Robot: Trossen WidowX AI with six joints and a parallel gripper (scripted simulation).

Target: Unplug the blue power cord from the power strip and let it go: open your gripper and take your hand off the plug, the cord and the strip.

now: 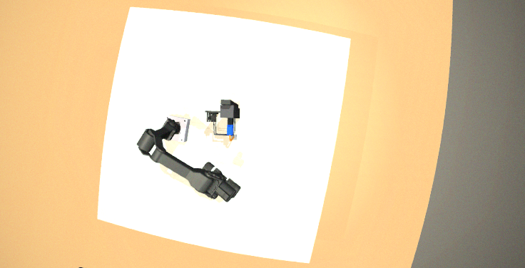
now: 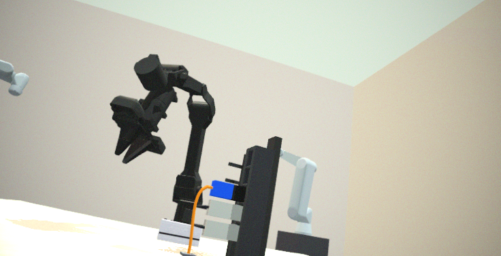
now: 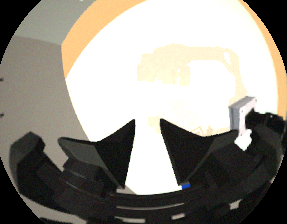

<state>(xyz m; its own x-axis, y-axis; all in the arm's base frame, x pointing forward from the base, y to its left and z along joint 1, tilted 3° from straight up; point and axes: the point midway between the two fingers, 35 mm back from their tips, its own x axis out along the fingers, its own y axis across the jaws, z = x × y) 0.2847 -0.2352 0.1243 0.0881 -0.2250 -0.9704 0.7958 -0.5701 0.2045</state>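
Now: the blue plug 250 mm to the left of my gripper tip, 20 mm ahead of it and 10 mm below it. Round my gripper tip: dark power strip 320 mm to the left, 30 mm below, 30 mm ahead.
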